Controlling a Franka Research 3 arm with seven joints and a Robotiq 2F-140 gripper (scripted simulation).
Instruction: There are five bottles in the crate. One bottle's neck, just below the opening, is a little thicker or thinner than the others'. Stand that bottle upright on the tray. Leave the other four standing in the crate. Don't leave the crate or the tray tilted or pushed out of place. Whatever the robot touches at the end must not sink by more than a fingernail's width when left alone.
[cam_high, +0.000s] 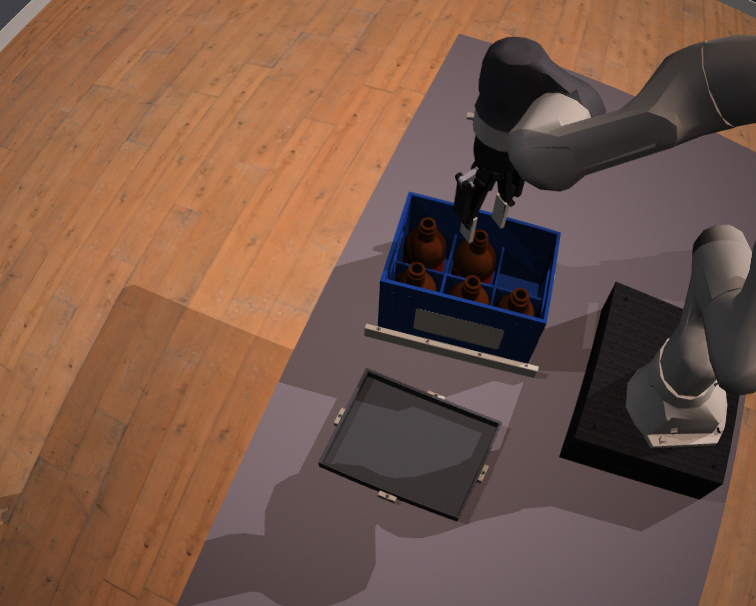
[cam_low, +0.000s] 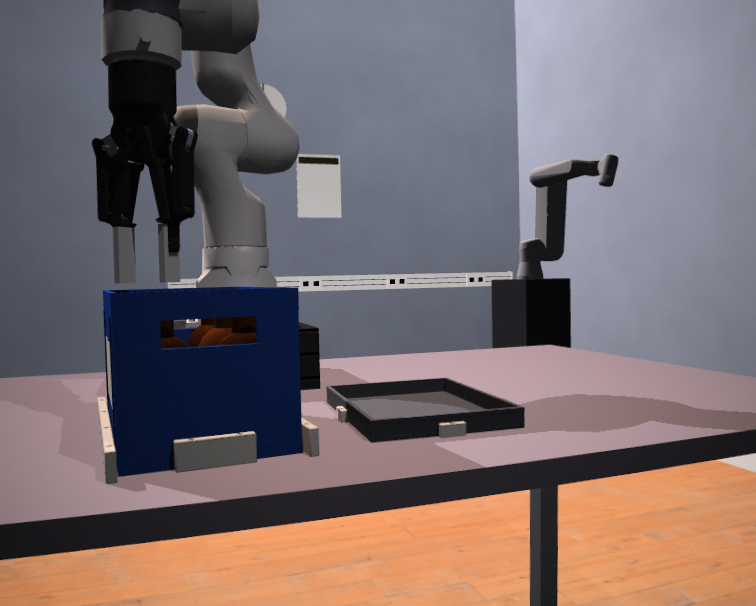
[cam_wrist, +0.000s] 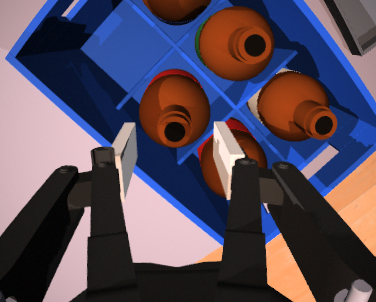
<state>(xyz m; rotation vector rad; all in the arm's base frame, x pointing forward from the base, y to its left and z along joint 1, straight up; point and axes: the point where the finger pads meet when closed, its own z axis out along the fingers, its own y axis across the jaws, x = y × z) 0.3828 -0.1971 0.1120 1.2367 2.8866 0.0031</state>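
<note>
The crate lies 13 cm below my hand and 5 cm to the left of it. Also, from my hand: bottle 13 cm below, 9 cm to the left, 8 cm behind; then dark tray 33 cm to the left, 20 cm below, 3 cm ahead.
</note>
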